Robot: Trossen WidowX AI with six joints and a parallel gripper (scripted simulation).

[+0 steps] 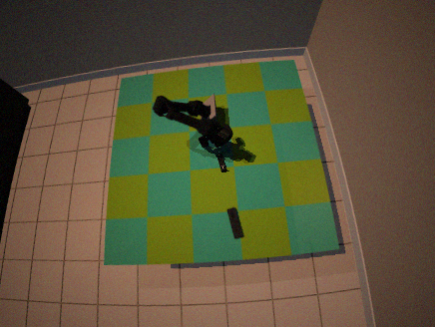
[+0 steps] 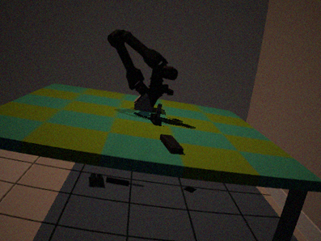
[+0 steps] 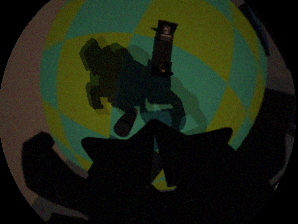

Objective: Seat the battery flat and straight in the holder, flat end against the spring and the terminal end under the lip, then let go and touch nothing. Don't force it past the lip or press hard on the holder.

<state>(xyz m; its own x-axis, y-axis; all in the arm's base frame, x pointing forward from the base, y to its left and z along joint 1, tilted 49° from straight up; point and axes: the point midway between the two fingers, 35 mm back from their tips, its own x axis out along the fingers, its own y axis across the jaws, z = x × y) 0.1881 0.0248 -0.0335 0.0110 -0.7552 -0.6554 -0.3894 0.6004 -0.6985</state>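
The battery lies 4 cm to the left of my gripper tip, 2 cm below it and 2 cm behind it.
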